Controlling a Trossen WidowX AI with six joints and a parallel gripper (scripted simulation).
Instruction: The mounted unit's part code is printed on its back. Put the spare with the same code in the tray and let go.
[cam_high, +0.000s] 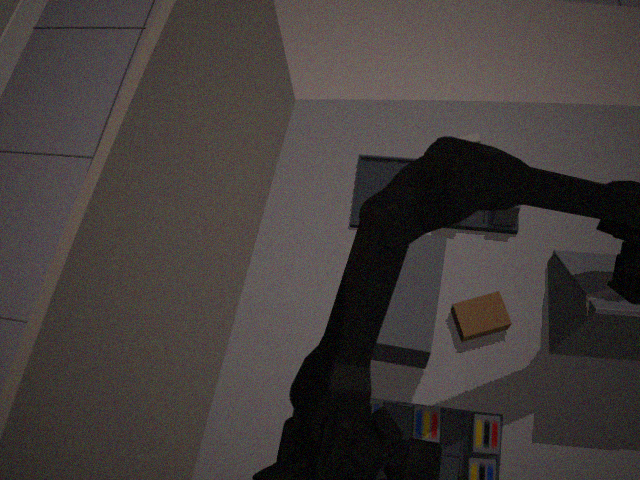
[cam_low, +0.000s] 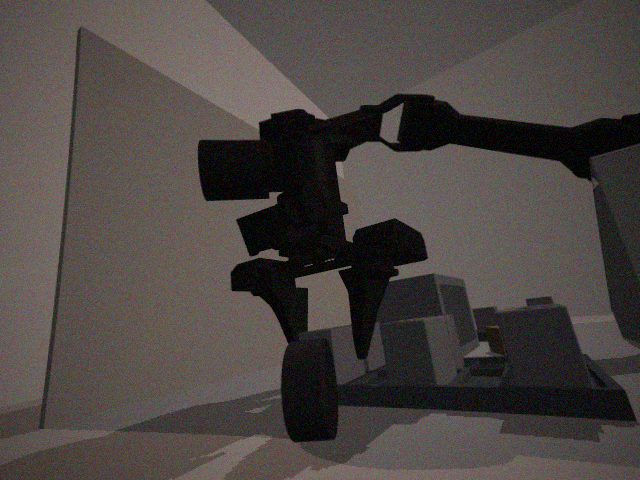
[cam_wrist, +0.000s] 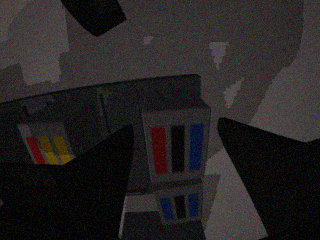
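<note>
The dark grey tray is 4 cm behind my gripper tip, 41 cm to the right of it and 2 cm below it. Also, from my gripper tip: black wheel 3 cm behind, 10 cm to the left; box 17 cm behind, 20 cm to the right, 1 cm below; spare block 1 cm above.
</note>
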